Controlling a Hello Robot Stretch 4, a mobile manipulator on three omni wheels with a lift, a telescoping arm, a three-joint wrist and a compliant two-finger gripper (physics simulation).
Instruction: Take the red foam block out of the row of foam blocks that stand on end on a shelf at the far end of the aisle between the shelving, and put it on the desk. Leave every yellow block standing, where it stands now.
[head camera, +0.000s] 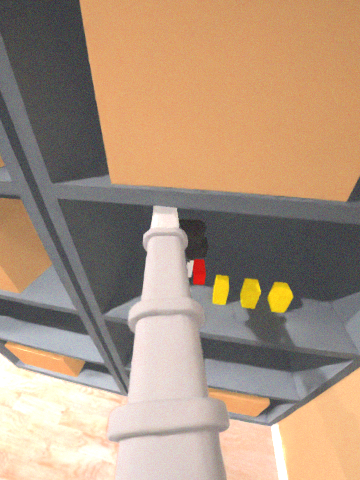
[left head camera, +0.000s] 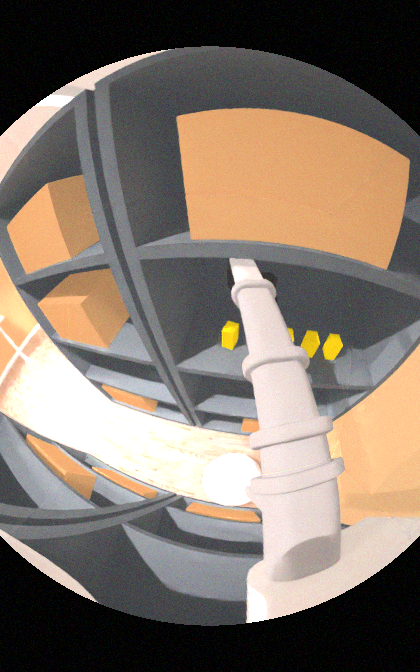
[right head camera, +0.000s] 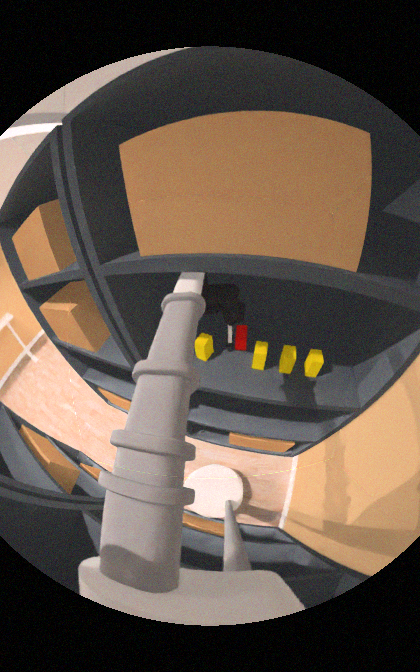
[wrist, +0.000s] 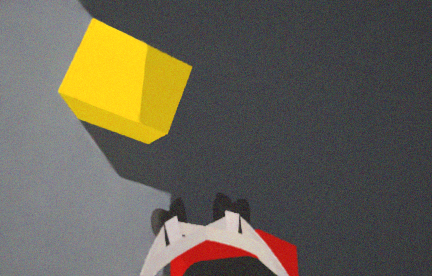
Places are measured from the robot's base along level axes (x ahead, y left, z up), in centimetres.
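Pixels of known places: gripper, fingertip midpoint: (wrist: 202, 211).
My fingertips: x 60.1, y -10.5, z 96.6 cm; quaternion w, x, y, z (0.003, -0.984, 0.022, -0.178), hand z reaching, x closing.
Behind a point stands the place of what it marks.
The red foam block (head camera: 199, 272) @[x 57.4, y -14.7, z 102.1 cm] (right head camera: 241, 338) (wrist: 283, 248) @[x 64.6, y -13.5, z 102.0 cm] stands upright on the shelf (right head camera: 227, 380). Yellow blocks stand apart to its right: one (head camera: 220, 290) @[x 46.6, y -20.2, z 103.5 cm] (right head camera: 260, 356), a second (head camera: 250, 293) @[x 44.2, y -30.1, z 104.0 cm] (right head camera: 287, 359) and a third (head camera: 280, 297) @[x 41.7, y -39.8, z 104.0 cm] (right head camera: 313, 363). Another yellow block (left head camera: 230, 335) (right head camera: 204, 347) stands to its left. My gripper (head camera: 190, 271) @[x 60.1, y -10.5, z 96.7 cm] (right head camera: 230, 345) (wrist: 202, 211) @[x 60.1, y -10.5, z 96.7 cm] is low, close to the left of the red block. In the wrist view its tips are drawn close together, no red shows between them, and the block lies partly behind the fingers. Any contact is hidden.
The arm (head camera: 167, 350) @[x 13.4, y -1.8, z 136.3 cm] (left head camera: 287, 400) (right head camera: 155, 410) reaches into the bay below an upper shelf board (head camera: 210, 197) @[x 36.7, y -10.1, z 141.2 cm] and a large cardboard box (head camera: 225, 100) @[x 38.5, y -11.3, z 155.7 cm]. A grey upright (head camera: 75, 280) @[x 47.6, y 27.4, z 110.4 cm] borders the bay on the left. A yellow block (wrist: 115, 75) @[x 53.7, y -0.1, z 105.1 cm] is near the gripper. The desk does not show.
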